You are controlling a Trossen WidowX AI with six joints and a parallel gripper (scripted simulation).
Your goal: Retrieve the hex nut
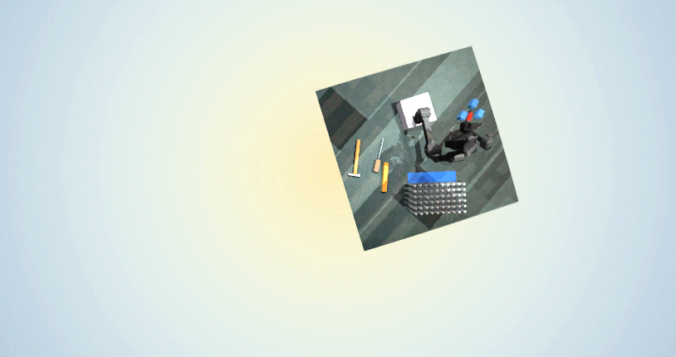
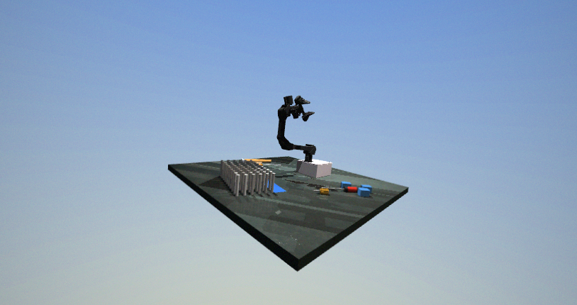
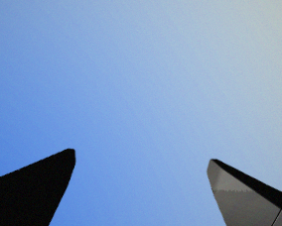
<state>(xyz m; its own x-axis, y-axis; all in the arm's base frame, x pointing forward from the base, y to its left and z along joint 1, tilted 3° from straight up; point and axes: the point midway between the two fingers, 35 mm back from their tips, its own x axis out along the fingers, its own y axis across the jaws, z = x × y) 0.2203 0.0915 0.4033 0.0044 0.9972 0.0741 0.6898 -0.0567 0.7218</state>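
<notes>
My gripper tip is now 50 cm above the orange bar, 48 cm to the left of it and 8 cm short of it. From my gripper tip the other things lie so: blue taped strip 51 cm below, 24 cm ahead, 14 cm to the right; yellow screwdriver 50 cm below, 21 cm to the left, 13 cm ahead; hex nut 51 cm below, 37 cm ahead, 24 cm to the right.
</notes>
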